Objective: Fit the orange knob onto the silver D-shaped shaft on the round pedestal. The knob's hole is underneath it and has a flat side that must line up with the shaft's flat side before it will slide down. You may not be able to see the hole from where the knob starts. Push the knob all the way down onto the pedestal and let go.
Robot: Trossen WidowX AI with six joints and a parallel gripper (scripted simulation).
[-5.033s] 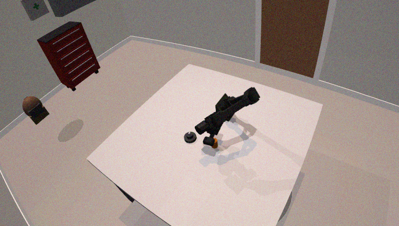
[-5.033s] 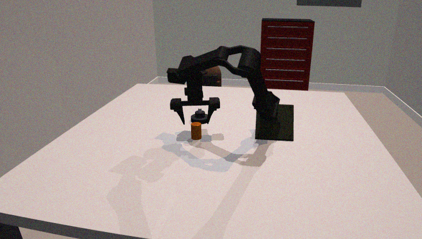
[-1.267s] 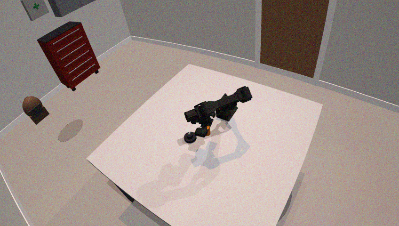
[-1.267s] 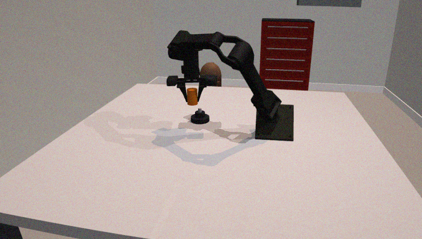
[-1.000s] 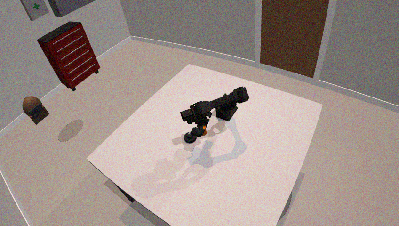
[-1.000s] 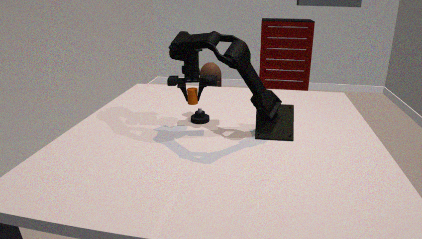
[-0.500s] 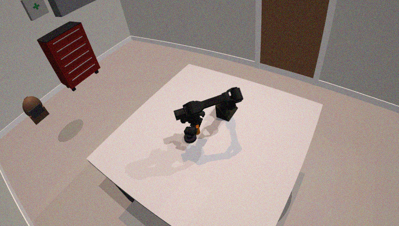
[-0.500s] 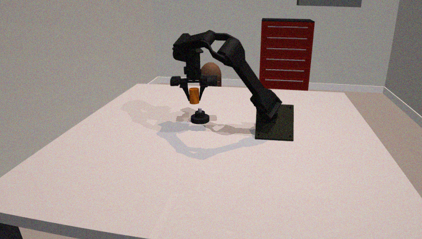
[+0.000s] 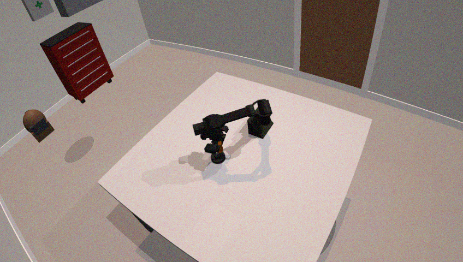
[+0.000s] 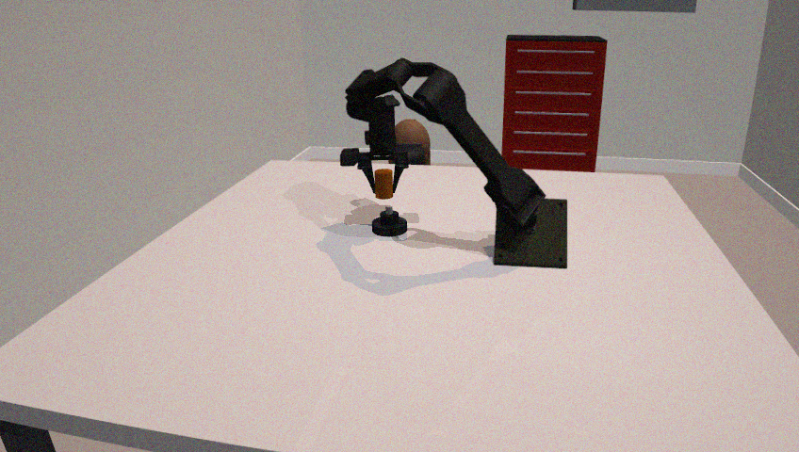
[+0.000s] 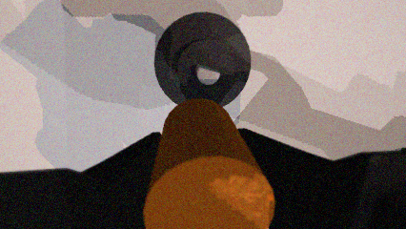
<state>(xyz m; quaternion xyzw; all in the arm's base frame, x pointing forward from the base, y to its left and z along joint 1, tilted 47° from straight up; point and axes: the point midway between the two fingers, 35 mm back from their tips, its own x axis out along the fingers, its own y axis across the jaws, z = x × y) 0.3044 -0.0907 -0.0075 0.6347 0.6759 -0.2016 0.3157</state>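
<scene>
Now: the round black pedestal 3 cm to the right of my gripper tip and 7 cm below it. The rest, counted from my gripper tip: orange knob: 4 cm above.
</scene>
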